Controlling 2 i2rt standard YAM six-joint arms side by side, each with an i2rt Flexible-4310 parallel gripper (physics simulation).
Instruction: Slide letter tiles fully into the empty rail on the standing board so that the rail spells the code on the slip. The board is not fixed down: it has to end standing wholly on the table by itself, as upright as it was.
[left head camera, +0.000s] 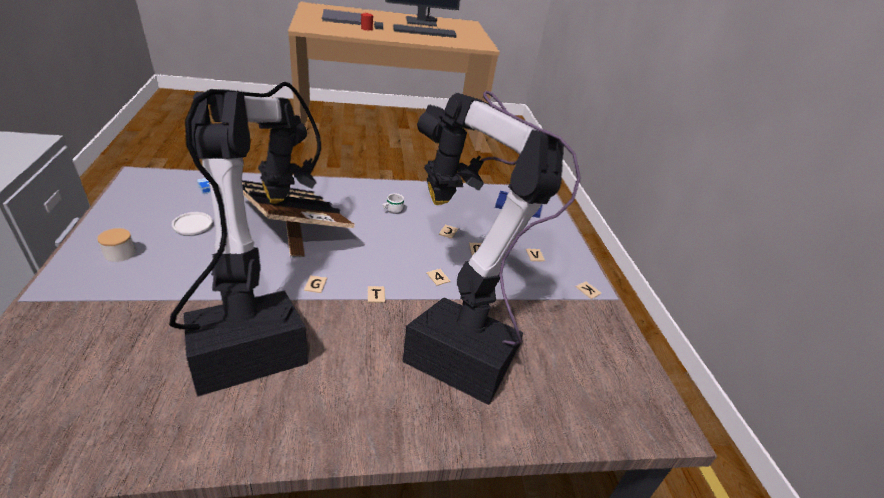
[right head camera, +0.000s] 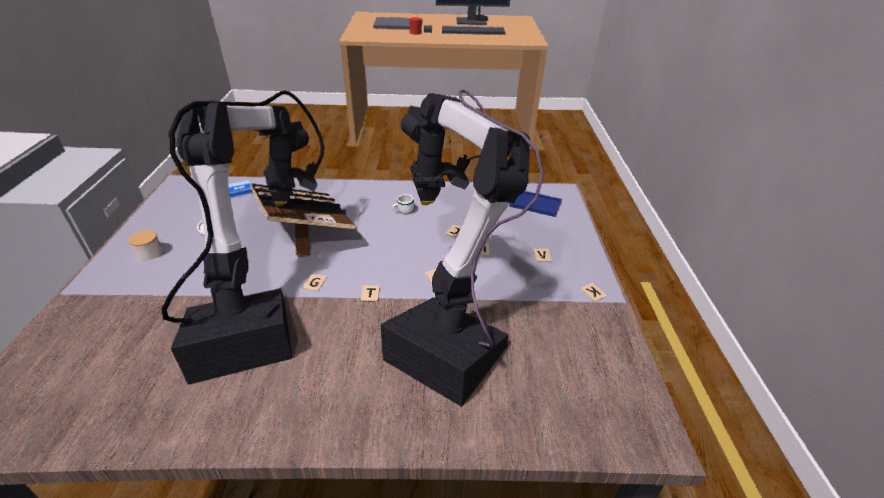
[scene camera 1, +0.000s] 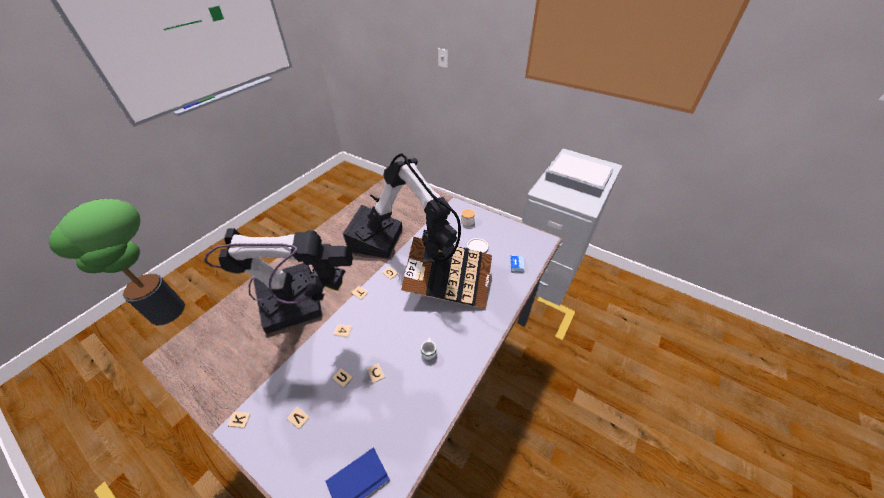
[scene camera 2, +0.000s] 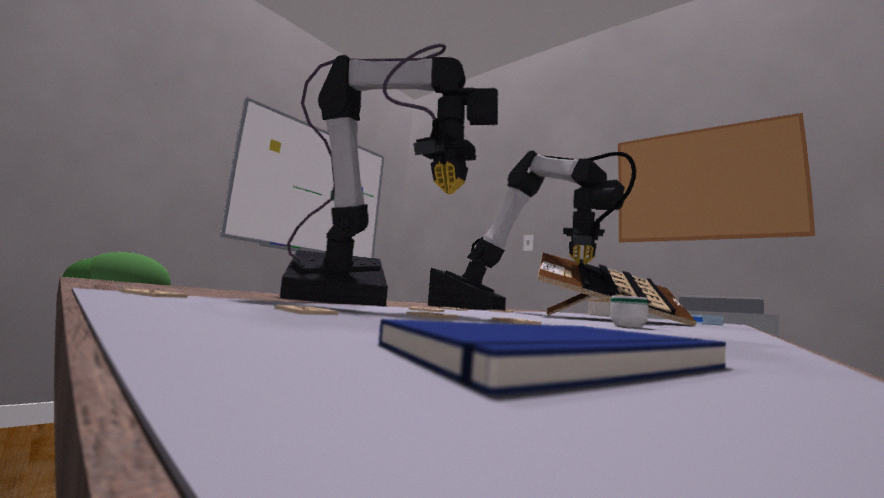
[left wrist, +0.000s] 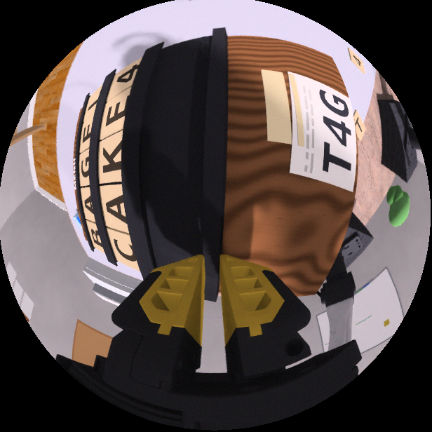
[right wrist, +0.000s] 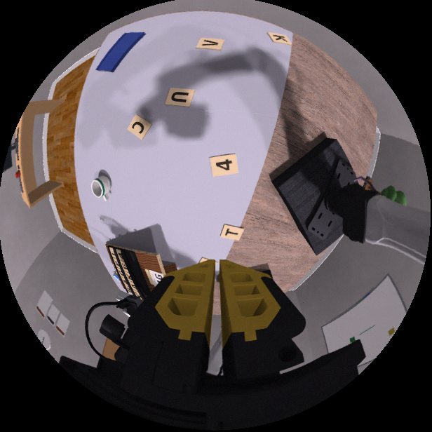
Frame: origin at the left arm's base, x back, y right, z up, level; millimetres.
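Seen in the pictures: left gripper, fingertip midpoint: (left head camera: 272, 202) (right head camera: 278, 204) (scene camera 2: 581, 264); right gripper, fingertip midpoint: (left head camera: 436, 204) (right head camera: 424, 204) (scene camera 1: 335, 288) (scene camera 2: 448, 193); left arm's base at its link origin: (left head camera: 242, 319) (right head camera: 232, 314) (scene camera 1: 373, 227) (scene camera 2: 470, 283); right arm's base at its link origin: (left head camera: 468, 328) (right head camera: 446, 329) (scene camera 1: 285, 293) (scene camera 2: 337, 266).
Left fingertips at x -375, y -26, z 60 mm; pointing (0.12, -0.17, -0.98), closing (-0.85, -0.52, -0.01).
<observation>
Offsets run from my left fingertips to a thing's top centre. "pt": to the spot under its first point.
The board (left head camera: 278, 213) (scene camera 2: 572, 284) (left wrist: 260, 175) leans back on its strut; whether it bears fully on the table is unclear. Its upper rails read BAGEL and CAKE4; the rail @(pt dx -75, dy +83, dz -50 mm) (scene camera 1: 437, 278) (left wrist: 170, 125) beside them is empty. The slip @(dx +17, dy +124, dz -1 mm) (scene camera 1: 413, 269) (left wrist: 322, 130) reads T4G. My left gripper (left head camera: 274, 199) (scene camera 2: 582, 262) (left wrist: 211, 259) is shut on the board's black rail lip. My right gripper (left head camera: 439, 202) (scene camera 2: 449, 191) (right wrist: 217, 264) is shut and empty, high above the mat. Loose tiles T @(dx +182, dy +299, dz -137 mm) (left head camera: 376, 293) (right wrist: 232, 232), 4 (left head camera: 437, 276) (right wrist: 224, 164) and G @(dx +160, dy +139, dz -137 mm) (left head camera: 315, 283) lie flat.
Tiles C (right wrist: 139, 127), U (right wrist: 179, 97), V (right wrist: 210, 43) and K (right wrist: 279, 38) lie loose. A cup @(dx -229, dy +316, dz -92 mm) (left head camera: 395, 203) stands between board and right gripper. A blue book @(dx -339, dy +761, dz -127 mm) (scene camera 1: 357, 475), a plate @(dx -51, dy -246, dz -128 mm) (left head camera: 192, 223), an orange-lidded jar @(dx +98, dy -368, dz -83 mm) (left head camera: 116, 244) and a small blue box @(dx -261, dy -262, dz -116 mm) (scene camera 1: 516, 263) are around.
</observation>
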